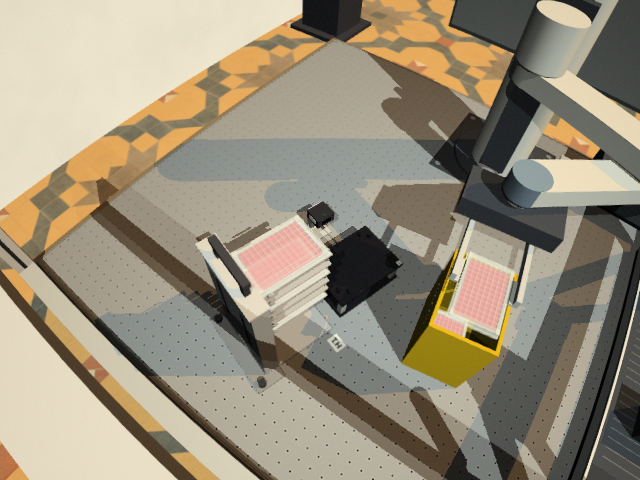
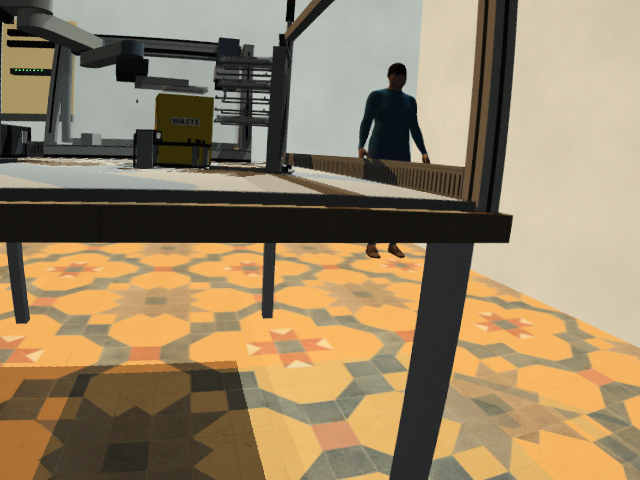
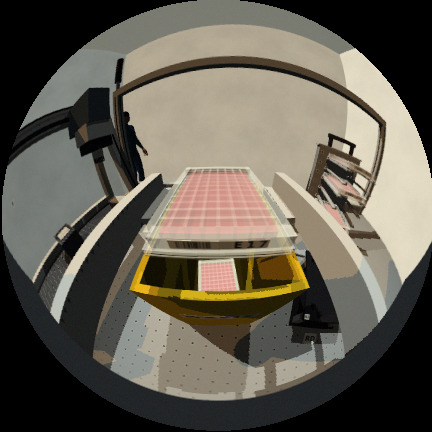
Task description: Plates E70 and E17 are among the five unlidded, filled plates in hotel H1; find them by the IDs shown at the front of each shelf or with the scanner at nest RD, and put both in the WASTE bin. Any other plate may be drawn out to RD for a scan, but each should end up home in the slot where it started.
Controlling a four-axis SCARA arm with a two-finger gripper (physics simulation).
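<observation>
My gripper is shut on plate E17, a pink-filled plate whose front label reads E17. It holds the plate level over the mouth of the yellow WASTE bin. Another pink plate lies inside the bin; its ID does not show. Hotel H1 holds a stack of plates, with a pink one on top. Their IDs are not readable here.
The black nest RD stands between the hotel and the bin. A small black scanner sits beside it. A person stands beyond the table. A dark pillar stands behind the table.
</observation>
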